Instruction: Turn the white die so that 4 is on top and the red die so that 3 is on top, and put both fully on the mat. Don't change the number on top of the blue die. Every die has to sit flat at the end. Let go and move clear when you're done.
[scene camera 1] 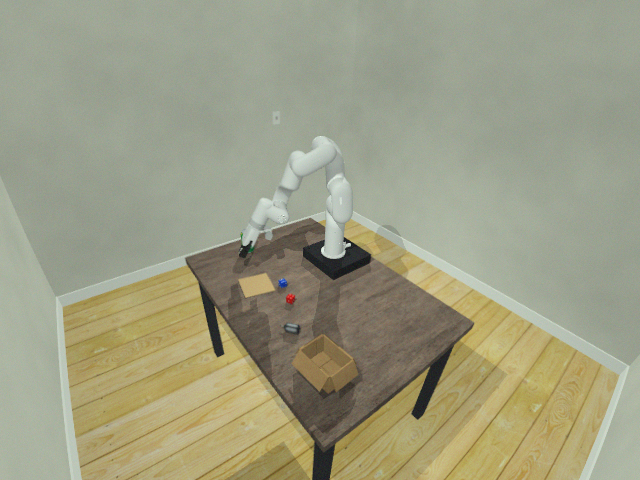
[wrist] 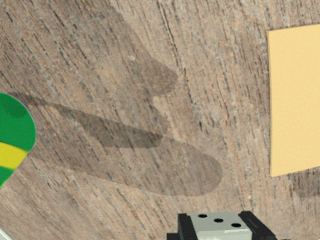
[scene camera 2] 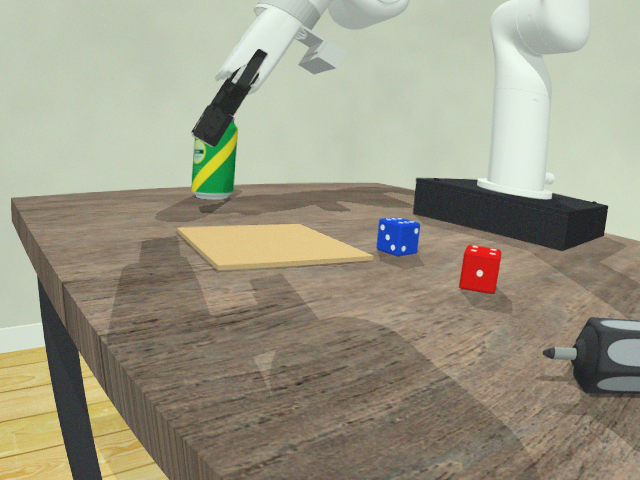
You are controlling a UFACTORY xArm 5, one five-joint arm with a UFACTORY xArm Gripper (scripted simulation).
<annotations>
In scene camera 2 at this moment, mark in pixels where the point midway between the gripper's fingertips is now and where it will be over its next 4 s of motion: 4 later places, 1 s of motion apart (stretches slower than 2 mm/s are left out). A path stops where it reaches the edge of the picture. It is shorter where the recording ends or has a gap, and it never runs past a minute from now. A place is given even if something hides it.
The gripper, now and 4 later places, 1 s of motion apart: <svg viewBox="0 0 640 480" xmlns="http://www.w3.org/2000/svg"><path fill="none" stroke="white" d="M202 140L196 136L192 186L192 201L214 192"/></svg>
</annotations>
